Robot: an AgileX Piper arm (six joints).
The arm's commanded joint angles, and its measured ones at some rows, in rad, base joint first. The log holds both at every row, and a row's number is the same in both.
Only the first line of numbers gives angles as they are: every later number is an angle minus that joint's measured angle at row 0.
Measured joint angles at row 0: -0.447 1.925 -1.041 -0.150 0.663 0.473
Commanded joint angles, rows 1 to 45: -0.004 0.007 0.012 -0.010 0.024 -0.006; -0.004 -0.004 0.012 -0.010 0.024 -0.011; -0.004 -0.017 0.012 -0.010 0.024 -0.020; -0.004 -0.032 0.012 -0.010 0.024 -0.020; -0.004 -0.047 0.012 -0.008 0.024 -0.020; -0.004 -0.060 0.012 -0.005 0.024 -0.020; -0.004 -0.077 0.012 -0.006 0.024 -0.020; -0.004 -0.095 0.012 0.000 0.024 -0.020; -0.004 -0.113 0.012 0.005 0.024 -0.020; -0.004 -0.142 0.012 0.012 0.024 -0.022; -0.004 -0.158 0.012 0.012 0.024 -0.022; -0.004 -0.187 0.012 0.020 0.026 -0.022; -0.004 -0.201 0.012 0.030 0.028 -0.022; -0.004 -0.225 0.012 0.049 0.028 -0.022; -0.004 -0.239 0.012 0.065 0.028 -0.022; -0.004 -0.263 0.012 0.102 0.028 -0.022; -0.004 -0.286 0.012 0.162 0.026 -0.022; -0.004 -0.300 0.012 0.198 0.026 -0.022; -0.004 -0.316 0.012 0.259 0.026 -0.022; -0.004 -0.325 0.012 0.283 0.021 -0.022; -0.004 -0.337 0.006 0.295 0.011 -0.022; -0.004 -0.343 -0.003 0.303 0.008 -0.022; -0.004 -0.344 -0.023 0.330 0.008 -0.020; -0.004 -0.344 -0.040 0.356 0.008 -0.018; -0.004 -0.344 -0.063 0.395 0.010 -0.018; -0.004 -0.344 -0.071 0.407 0.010 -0.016; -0.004 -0.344 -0.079 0.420 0.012 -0.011; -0.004 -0.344 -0.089 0.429 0.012 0.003; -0.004 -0.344 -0.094 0.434 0.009 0.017; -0.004 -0.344 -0.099 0.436 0.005 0.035; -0.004 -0.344 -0.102 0.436 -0.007 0.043; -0.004 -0.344 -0.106 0.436 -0.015 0.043; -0.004 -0.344 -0.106 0.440 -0.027 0.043; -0.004 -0.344 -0.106 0.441 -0.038 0.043; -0.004 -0.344 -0.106 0.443 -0.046 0.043; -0.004 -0.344 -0.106 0.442 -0.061 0.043; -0.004 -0.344 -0.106 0.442 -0.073 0.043; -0.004 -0.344 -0.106 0.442 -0.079 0.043; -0.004 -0.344 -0.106 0.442 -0.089 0.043; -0.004 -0.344 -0.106 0.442 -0.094 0.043; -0.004 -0.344 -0.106 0.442 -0.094 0.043; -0.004 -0.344 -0.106 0.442 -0.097 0.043; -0.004 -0.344 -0.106 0.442 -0.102 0.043; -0.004 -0.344 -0.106 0.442 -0.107 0.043; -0.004 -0.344 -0.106 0.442 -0.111 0.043
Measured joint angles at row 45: 0.000 -0.336 -0.100 0.442 -0.081 0.043
